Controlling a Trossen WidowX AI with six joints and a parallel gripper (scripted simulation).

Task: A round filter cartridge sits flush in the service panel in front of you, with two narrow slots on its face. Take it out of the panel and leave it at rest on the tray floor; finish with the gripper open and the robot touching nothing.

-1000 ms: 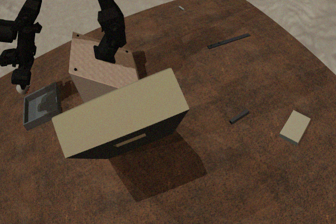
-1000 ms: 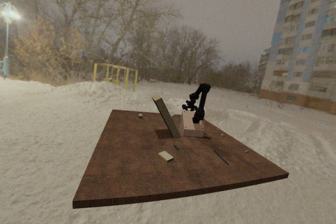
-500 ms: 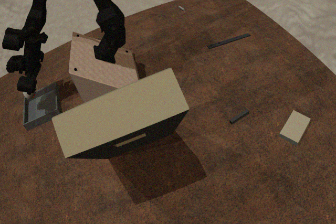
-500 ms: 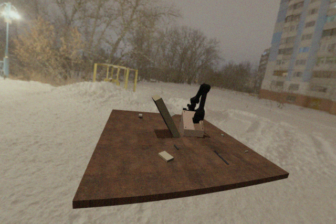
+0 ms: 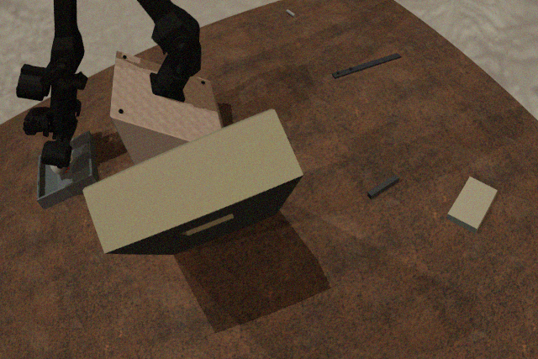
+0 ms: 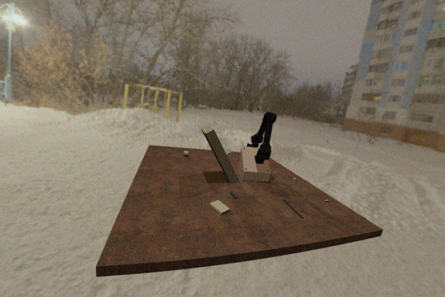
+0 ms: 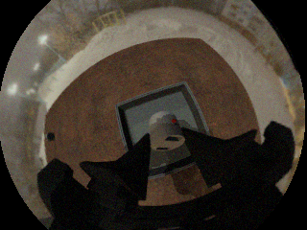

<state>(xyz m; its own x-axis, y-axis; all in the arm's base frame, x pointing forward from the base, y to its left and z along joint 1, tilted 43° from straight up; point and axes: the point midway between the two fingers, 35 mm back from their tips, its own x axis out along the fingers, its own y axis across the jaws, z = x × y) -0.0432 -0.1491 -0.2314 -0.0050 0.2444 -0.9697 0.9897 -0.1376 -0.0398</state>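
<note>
My gripper tip is now right at the round filter cartridge. From my gripper tip the other things lie so: tray: 40 mm below; short dark bar: 320 mm ahead, 560 mm to the left, 40 mm below; service panel: 370 mm ahead, 300 mm to the left, 140 mm above.
</note>
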